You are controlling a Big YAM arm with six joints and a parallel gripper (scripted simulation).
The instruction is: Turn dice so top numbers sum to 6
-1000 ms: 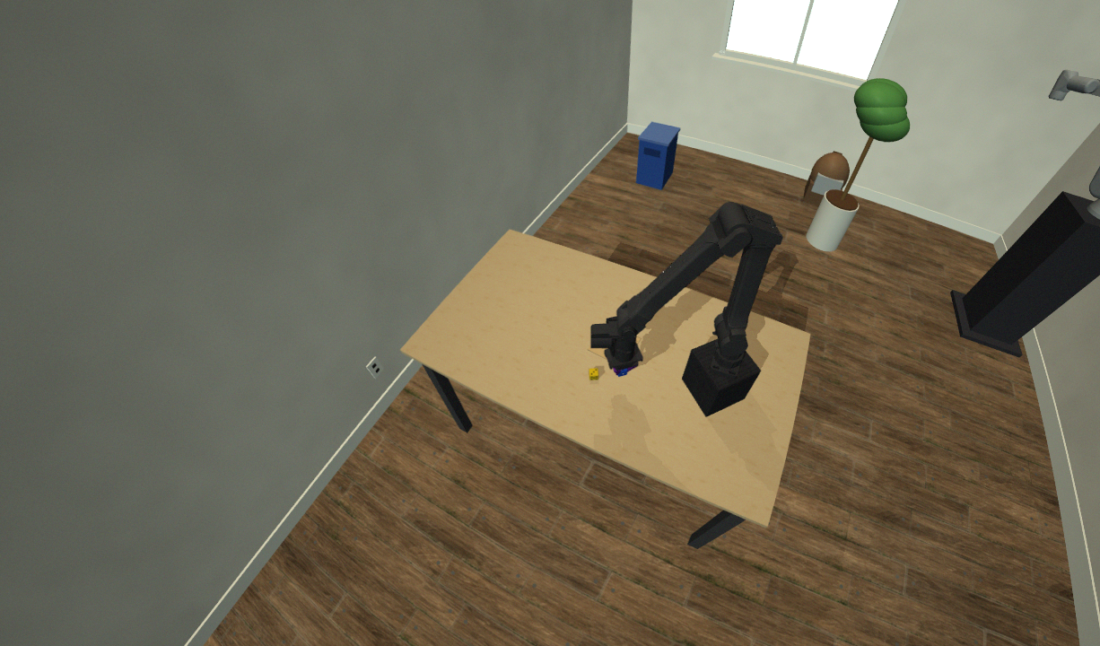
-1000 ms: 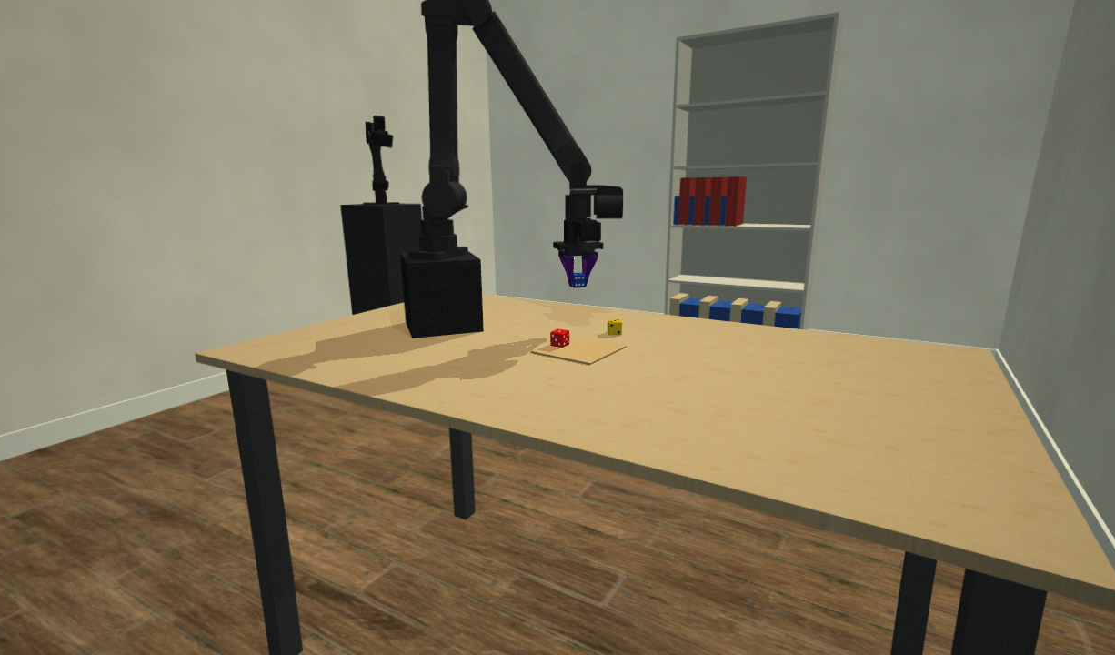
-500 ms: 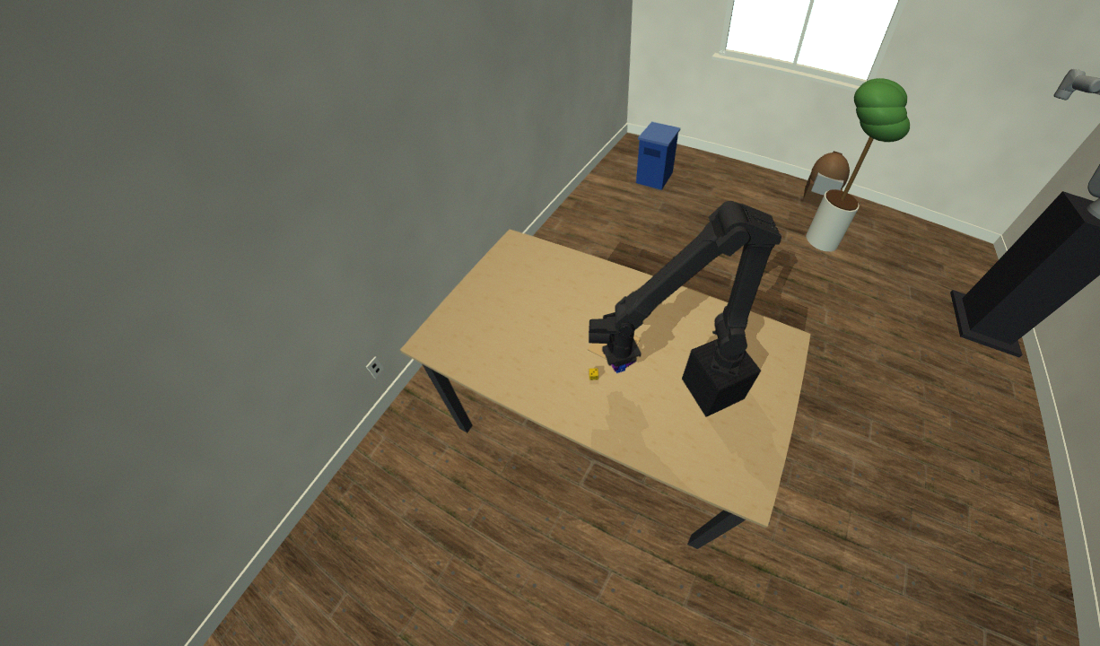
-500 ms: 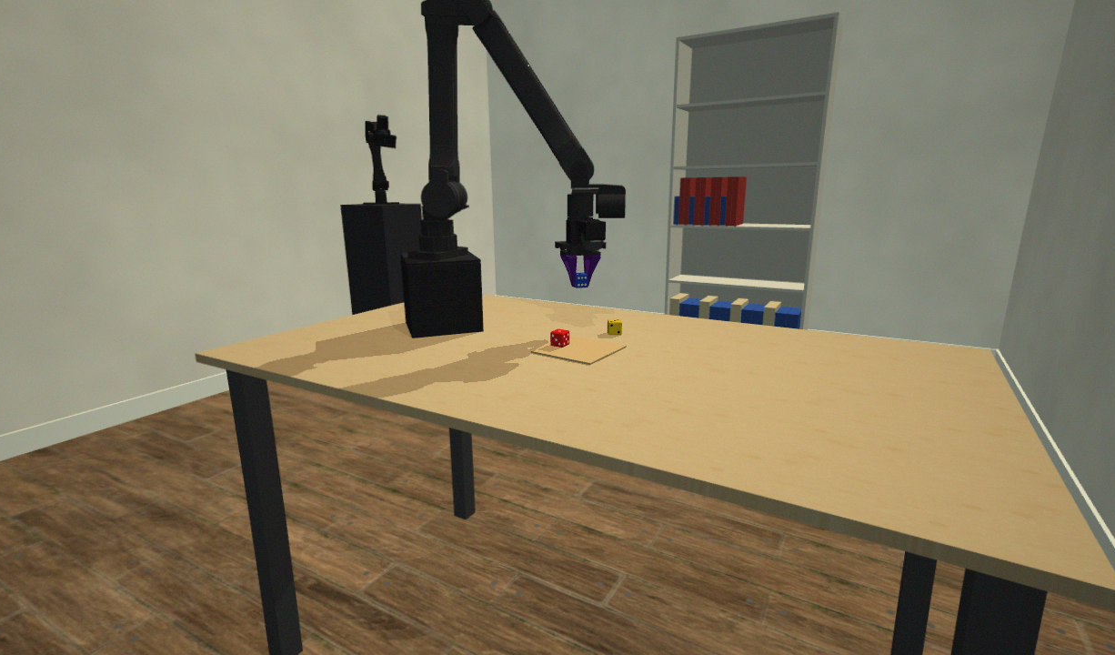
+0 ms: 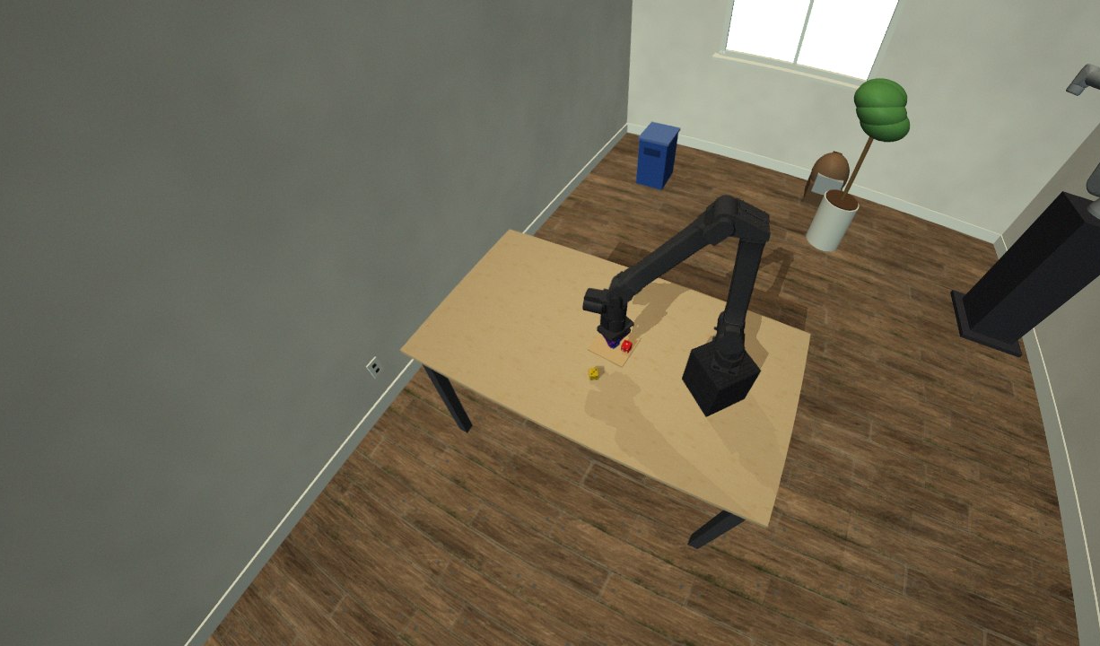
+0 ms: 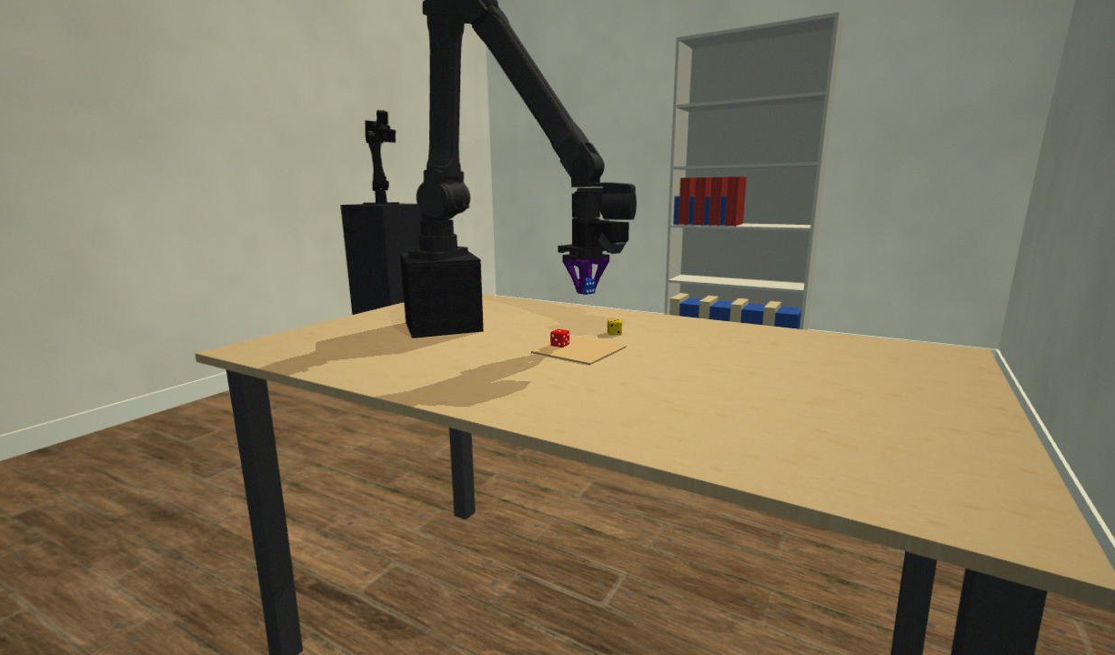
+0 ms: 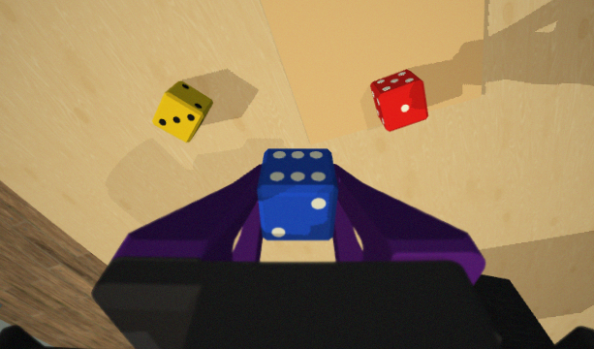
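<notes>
Now: the tan mat 20 mm ahead of my hand, 70 mm to the right of it and 110 mm below it. From my hand the other things lie so: blue die 10 mm above; then red die 30 mm behind, 70 mm to the right, 90 mm below; then yellow die 30 mm ahead, 80 mm to the left, 100 mm below.
</notes>
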